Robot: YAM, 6 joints.
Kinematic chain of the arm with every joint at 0, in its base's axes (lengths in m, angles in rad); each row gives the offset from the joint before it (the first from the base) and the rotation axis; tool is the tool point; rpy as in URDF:
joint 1: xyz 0 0 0.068 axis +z
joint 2: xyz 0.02 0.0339 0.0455 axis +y
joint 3: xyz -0.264 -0.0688 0 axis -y
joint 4: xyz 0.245 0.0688 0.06 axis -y
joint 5: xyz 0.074 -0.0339 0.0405 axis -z
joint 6: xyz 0.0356 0 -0.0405 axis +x
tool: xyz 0 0 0 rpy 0 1.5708 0
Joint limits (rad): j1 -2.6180..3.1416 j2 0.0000..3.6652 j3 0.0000..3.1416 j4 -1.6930..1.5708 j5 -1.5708..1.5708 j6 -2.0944..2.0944
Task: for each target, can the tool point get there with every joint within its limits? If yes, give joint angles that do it. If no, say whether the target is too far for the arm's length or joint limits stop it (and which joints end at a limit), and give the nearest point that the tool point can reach.
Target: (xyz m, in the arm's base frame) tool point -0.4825 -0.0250 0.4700
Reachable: yes | joints 0.0724 0.5233 2.6210 0.6352 -0.2827 -0.8533
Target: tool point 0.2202 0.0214 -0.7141
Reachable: no: too far | nearest point 0.2333 0.0227 -0.3801 | short by 0.334 m
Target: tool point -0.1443 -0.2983 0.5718
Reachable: yes | joints -1.9379 1.8629 2.0712 1.2910 0.8905 -0.7387
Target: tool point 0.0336 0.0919 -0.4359
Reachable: no: joint limits stop it (at a limit: joint 2) | nearest point 0.0432 0.1181 -0.3588 | short by 0.082 m
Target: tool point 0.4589 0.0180 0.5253
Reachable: yes | joints 0.1049 2.3818 2.7644 0.7194 1.0113 0.2395
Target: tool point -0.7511 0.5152 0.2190
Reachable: no: too far | nearest point -0.5290 0.3629 0.1871 | short by 0.271 m
